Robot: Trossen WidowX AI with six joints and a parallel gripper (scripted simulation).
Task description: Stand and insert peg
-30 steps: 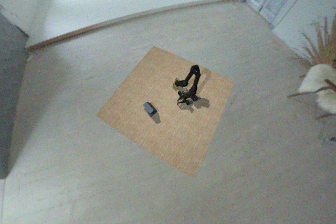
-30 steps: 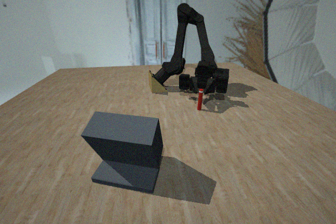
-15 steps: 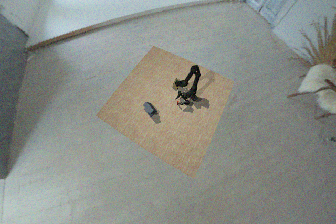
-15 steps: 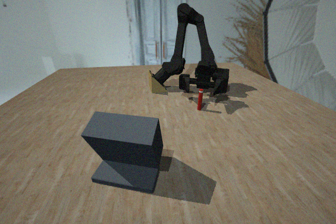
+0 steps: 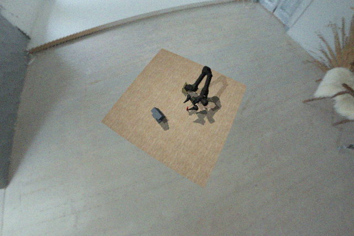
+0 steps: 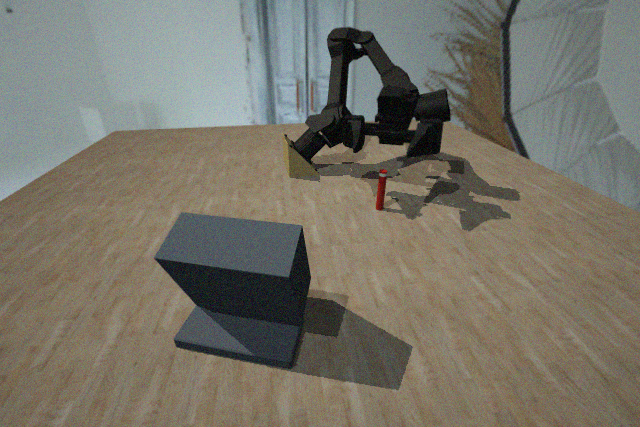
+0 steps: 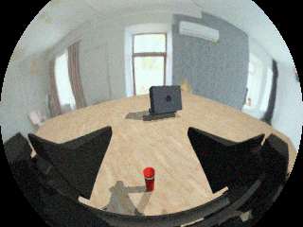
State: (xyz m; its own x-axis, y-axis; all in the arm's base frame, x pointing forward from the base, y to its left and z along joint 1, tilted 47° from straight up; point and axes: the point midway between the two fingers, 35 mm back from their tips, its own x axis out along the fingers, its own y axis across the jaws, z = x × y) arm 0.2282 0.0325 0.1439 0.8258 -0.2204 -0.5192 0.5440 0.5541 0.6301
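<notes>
My gripper tip is 20 mm past the red peg, 20 mm to the right of it and 70 mm above it. Also, from my gripper tip: sloped panel (200 mm ahead, 220 mm to the right, 50 mm below); flat grey base (220 mm ahead, 230 mm to the right, 120 mm below).
</notes>
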